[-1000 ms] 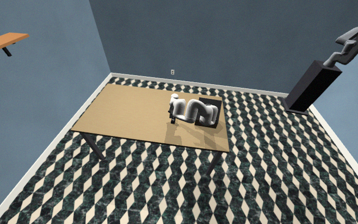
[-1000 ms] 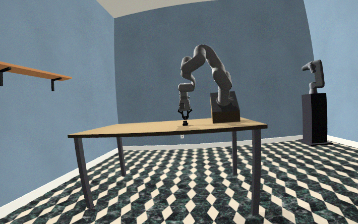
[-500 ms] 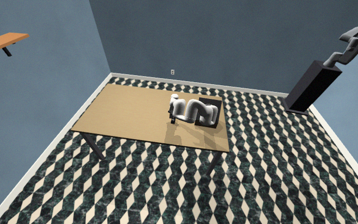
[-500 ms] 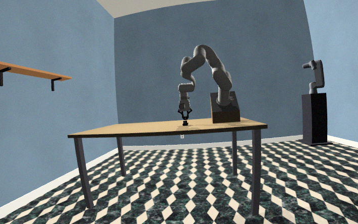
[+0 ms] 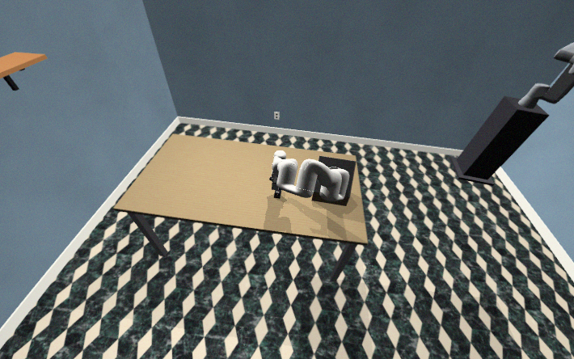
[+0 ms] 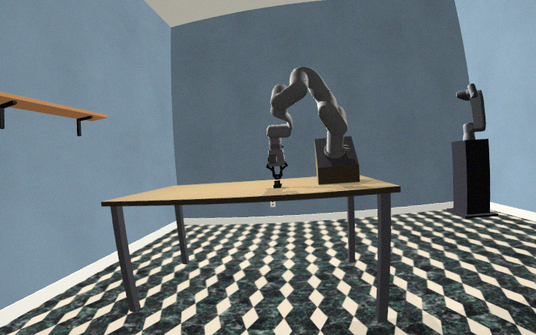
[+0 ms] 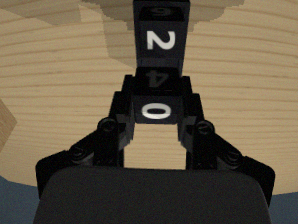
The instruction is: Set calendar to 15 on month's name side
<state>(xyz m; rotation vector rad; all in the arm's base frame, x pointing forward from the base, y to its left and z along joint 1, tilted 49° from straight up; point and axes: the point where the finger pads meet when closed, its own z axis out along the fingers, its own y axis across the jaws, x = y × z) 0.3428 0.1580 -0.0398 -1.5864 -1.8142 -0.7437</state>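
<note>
The black digit cube is 1 cm below my hand. The rest, counted from my hand: black cube: 3 cm to the left, 5 cm below.
</note>
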